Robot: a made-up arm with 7 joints. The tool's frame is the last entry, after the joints. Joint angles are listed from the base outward. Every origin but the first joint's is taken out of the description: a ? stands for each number. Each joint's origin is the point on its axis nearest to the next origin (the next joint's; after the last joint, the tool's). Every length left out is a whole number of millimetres.
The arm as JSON. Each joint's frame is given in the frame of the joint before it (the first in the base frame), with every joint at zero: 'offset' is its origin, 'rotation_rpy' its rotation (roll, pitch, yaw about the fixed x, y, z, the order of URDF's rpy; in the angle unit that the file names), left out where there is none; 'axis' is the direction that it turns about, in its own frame. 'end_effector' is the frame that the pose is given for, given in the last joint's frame.
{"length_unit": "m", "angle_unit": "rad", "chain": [
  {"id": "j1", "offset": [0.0, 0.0, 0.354], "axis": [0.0, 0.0, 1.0]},
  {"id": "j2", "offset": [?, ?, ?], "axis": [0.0, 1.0, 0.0]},
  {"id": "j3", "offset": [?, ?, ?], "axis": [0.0, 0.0, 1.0]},
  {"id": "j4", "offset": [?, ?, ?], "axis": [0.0, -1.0, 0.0]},
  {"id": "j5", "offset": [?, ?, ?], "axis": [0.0, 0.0, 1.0]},
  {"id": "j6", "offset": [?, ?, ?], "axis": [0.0, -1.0, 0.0]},
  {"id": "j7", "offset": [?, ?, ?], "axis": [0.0, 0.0, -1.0]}
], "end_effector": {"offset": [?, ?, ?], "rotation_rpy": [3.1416, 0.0, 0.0]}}
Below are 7 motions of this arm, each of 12 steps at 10 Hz.
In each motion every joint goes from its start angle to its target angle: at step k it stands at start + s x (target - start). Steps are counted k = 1, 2, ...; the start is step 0. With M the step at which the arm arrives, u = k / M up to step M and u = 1 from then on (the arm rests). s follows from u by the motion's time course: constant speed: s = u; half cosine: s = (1 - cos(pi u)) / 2; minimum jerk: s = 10 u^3 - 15 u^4 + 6 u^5.
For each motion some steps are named. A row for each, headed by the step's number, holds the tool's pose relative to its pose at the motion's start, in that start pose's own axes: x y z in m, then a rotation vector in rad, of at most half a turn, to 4 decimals.
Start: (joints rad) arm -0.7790 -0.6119 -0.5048 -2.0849 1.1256 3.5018 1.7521
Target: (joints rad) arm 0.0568 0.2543 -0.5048 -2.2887 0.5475 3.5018 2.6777
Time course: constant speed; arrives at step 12
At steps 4, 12:
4: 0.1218 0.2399 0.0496 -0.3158 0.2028 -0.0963
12: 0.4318 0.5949 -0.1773 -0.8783 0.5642 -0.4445

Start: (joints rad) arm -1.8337 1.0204 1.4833 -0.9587 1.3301 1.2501 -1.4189
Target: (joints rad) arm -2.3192 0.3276 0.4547 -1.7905 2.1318 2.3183 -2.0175
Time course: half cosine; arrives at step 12
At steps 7, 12:
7: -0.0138 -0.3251 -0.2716 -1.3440 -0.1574 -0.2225
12: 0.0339 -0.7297 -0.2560 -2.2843 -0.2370 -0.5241

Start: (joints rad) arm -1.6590 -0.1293 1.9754 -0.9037 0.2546 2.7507 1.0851
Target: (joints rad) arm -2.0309 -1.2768 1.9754 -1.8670 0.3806 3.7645 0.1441
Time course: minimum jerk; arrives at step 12
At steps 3, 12:
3: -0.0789 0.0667 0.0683 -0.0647 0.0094 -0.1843
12: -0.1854 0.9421 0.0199 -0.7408 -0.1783 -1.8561

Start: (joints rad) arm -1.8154 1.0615 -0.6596 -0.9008 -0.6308 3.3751 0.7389
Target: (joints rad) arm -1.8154 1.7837 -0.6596 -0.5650 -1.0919 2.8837 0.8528
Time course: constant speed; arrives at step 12
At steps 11, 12:
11: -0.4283 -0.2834 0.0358 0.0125 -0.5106 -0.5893
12: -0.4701 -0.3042 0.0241 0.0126 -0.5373 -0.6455

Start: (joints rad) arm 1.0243 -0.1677 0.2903 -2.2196 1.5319 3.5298 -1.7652
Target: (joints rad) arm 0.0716 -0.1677 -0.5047 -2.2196 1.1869 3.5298 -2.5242
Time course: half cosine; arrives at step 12
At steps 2, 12:
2: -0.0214 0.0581 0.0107 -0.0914 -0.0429 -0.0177
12: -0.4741 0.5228 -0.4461 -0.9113 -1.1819 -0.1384

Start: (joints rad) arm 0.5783 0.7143 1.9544 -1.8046 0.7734 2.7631 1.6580
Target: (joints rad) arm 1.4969 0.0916 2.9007 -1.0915 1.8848 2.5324 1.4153
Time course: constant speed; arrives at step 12
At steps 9, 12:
9: -0.3634 0.8288 0.0377 -1.4195 -0.6394 0.2621
12: -0.3916 1.0355 -0.1993 -1.9624 -0.6857 0.5893

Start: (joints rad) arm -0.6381 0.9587 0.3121 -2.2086 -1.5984 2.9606 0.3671
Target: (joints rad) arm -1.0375 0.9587 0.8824 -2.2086 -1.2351 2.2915 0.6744
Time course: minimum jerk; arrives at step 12
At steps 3, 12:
3: 0.0189 0.0042 -0.0055 -0.0105 -0.0195 0.0756
12: 0.1463 0.0695 -0.1146 -0.0302 -0.2207 0.6866

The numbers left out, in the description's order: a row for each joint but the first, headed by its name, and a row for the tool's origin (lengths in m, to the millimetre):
j2: 0.0 0.0 0.0
j3: 0.0 0.0 0.315
j4: 0.074 0.0 0.0
j5: -0.117 0.0 0.543
j6: 0.0 0.0 0.0
j7: 0.125 0.0 0.0
tool: 0.0 0.0 0.0

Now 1 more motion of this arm.
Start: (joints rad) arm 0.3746 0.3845 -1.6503 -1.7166 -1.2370 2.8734 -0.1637
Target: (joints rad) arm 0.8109 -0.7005 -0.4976 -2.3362 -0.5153 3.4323 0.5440
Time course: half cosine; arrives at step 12
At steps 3, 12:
3: 0.0698 -0.0250 -0.0649 0.1732 0.3138 0.2785
12: -0.0580 0.0437 -0.6476 1.6829 1.7537 1.2481

